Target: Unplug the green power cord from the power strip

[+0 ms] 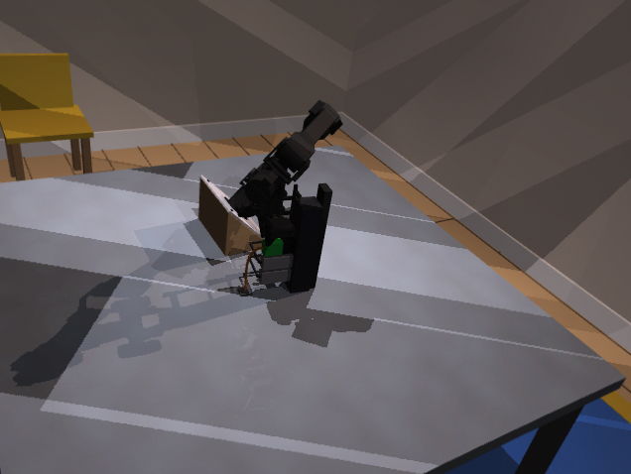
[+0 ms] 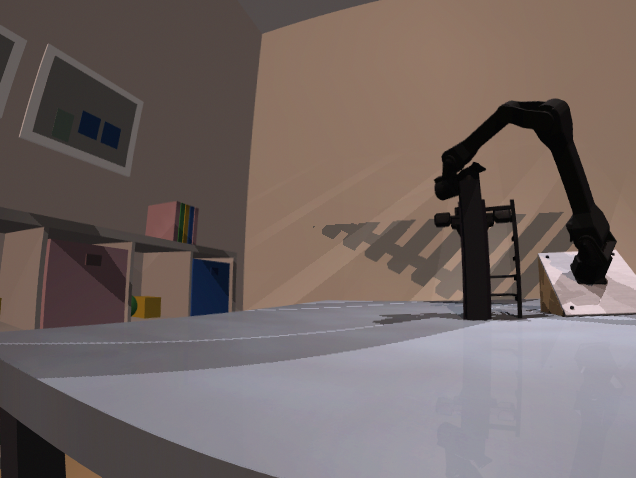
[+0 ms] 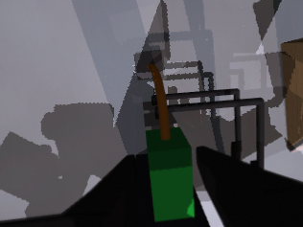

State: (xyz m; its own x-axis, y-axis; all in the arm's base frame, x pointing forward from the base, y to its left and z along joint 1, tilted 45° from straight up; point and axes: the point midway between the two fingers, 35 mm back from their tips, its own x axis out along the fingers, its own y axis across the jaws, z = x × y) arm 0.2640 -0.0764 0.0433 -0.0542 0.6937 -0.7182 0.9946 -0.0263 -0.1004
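Right now the green plug is 4 cm to the left of my gripper tip and 1 cm below it.
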